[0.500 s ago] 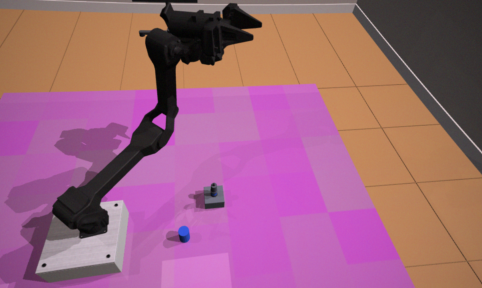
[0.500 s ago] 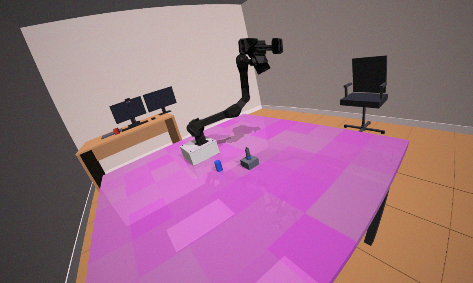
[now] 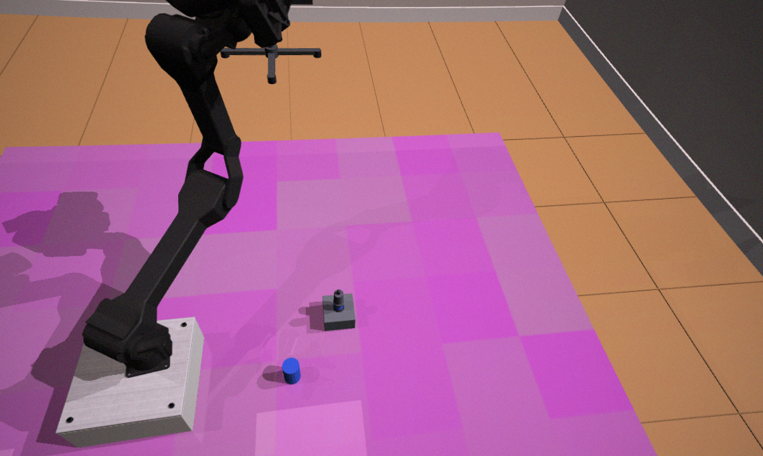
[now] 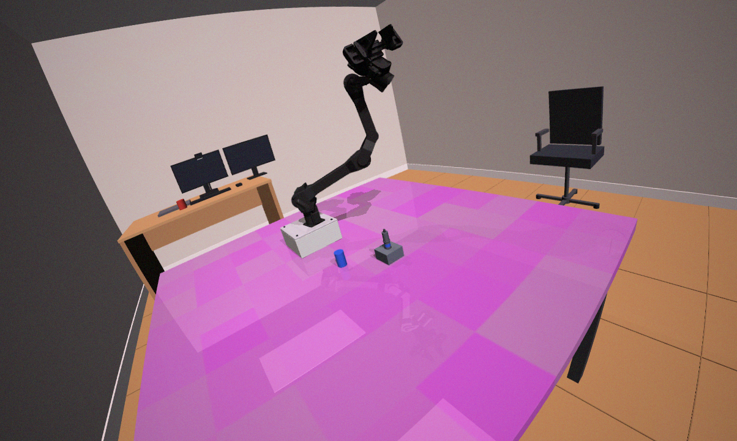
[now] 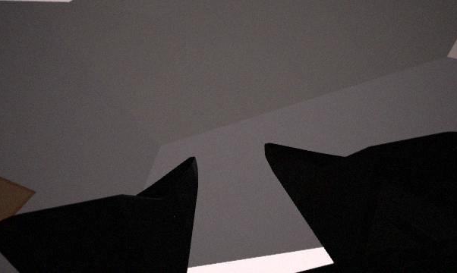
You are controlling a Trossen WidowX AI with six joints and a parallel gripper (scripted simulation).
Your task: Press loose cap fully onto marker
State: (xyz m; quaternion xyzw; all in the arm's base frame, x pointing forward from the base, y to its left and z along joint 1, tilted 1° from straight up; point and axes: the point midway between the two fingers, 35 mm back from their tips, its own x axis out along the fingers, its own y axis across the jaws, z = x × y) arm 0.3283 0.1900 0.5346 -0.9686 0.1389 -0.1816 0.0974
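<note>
The blue marker cap is 60 cm below my gripper tip, 24 cm to the right of it and 13 cm behind it. Also, from my gripper tip: holder block (61 cm below, 14 cm to the right, 2 cm behind).
</note>
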